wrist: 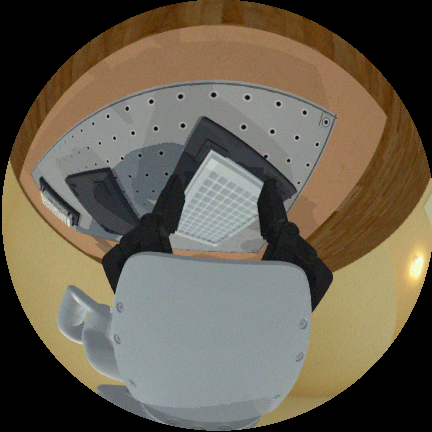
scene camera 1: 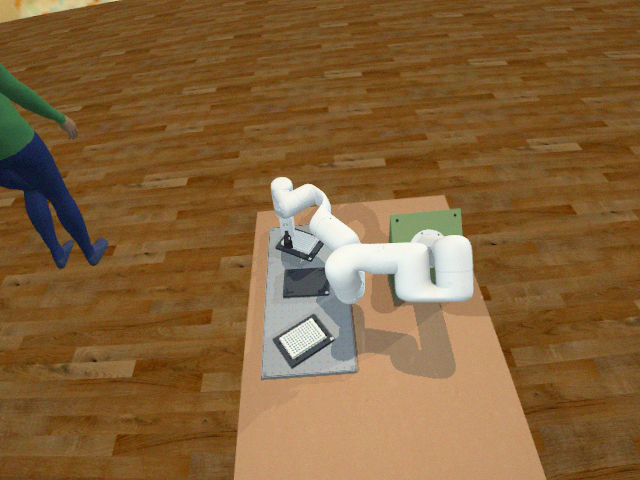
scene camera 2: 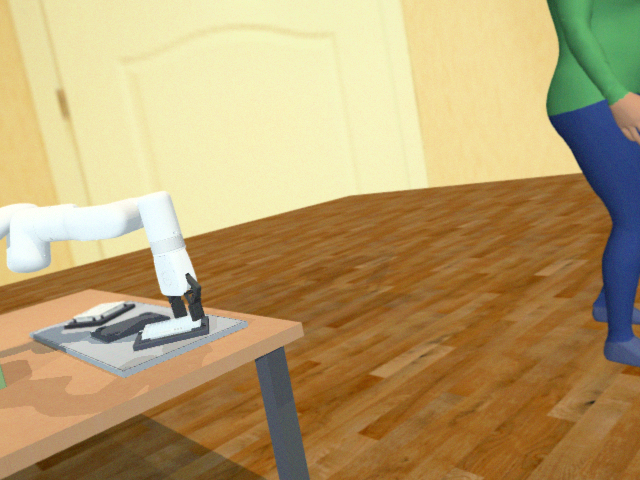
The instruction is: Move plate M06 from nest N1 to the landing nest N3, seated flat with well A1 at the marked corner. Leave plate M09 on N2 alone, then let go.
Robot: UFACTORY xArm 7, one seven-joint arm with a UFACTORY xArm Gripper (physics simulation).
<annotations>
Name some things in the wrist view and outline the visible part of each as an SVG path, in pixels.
My gripper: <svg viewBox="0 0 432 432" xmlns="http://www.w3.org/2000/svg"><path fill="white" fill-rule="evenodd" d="M171 174L161 190L152 212L143 214L139 219L139 224L120 238L119 243L116 243L101 259L105 275L114 293L112 343L115 360L124 384L131 395L139 400L145 411L158 422L189 429L192 426L201 426L205 430L221 430L218 428L221 425L230 426L231 429L228 430L243 429L256 422L262 414L272 411L292 388L305 359L310 336L311 312L328 289L333 275L319 257L317 258L315 249L299 235L297 225L288 221L282 198L278 195L274 180L271 179L264 180L256 203L260 235L268 243L260 260L173 254L168 236L177 230L185 202L185 194L180 176ZM166 420L173 419L178 421L179 424L170 424L167 423Z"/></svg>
A gridded plate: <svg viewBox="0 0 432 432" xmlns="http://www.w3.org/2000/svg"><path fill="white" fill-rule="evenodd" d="M210 149L184 190L185 202L177 230L174 231L174 234L216 246L258 219L256 203L263 181L230 158L224 157Z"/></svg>
</annotations>
